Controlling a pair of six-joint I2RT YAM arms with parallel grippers.
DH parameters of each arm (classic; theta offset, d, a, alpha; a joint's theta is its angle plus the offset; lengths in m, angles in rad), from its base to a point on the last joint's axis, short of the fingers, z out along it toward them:
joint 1: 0 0.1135 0.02 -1.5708
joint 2: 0 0 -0.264 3.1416
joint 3: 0.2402 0 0.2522 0
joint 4: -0.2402 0 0.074 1.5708
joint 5: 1.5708 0 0 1.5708
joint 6: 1.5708 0.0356 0 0
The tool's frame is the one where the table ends.
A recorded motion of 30 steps. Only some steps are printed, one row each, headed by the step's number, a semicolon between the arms.
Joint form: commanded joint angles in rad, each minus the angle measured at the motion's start. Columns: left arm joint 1, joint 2, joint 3, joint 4, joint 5, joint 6; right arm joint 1, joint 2, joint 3, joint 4, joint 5, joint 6.
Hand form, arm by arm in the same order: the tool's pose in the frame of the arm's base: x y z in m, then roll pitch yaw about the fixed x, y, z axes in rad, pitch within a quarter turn. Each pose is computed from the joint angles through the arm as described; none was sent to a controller.
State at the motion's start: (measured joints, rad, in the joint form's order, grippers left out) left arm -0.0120 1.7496 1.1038 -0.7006 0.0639 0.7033; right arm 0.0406 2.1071 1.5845 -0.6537 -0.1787 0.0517
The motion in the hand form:
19: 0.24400 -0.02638 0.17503 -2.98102 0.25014 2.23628; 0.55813 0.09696 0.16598 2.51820 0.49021 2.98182
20: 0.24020 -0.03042 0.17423 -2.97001 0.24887 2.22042; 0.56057 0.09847 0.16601 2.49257 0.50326 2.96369
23: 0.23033 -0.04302 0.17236 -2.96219 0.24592 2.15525; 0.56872 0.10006 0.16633 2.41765 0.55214 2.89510
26: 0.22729 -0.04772 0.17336 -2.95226 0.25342 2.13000; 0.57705 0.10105 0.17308 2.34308 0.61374 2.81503
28: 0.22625 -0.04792 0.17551 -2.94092 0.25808 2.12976; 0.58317 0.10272 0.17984 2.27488 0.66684 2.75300
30: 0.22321 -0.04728 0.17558 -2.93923 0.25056 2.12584; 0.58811 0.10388 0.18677 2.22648 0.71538 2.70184
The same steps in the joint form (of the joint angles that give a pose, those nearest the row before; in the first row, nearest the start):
19: -0.0538 -0.2309 -0.2079 -0.2013 0.2289 0.1496; 0.1036 0.5251 0.8407 -0.0645 -0.2798 0.2472
20: -0.0706 -0.2386 -0.2186 -0.2075 0.2352 0.1512; 0.1051 0.5282 0.8392 -0.0323 -0.2891 0.2657
23: -0.1274 -0.2616 -0.2478 -0.2121 0.2383 0.1619; 0.1051 0.5344 0.8255 0.0827 -0.3014 0.3239
26: -0.1475 -0.2693 -0.2509 -0.2213 0.2505 0.1695; 0.1051 0.5390 0.8284 0.1916 -0.2938 0.3791
28: -0.1475 -0.2739 -0.2463 -0.2366 0.2613 0.1726; 0.1066 0.5436 0.8346 0.2789 -0.2892 0.4145
30: -0.1475 -0.2831 -0.2539 -0.2459 0.2567 0.1772; 0.1082 0.5513 0.8530 0.3374 -0.2739 0.4330

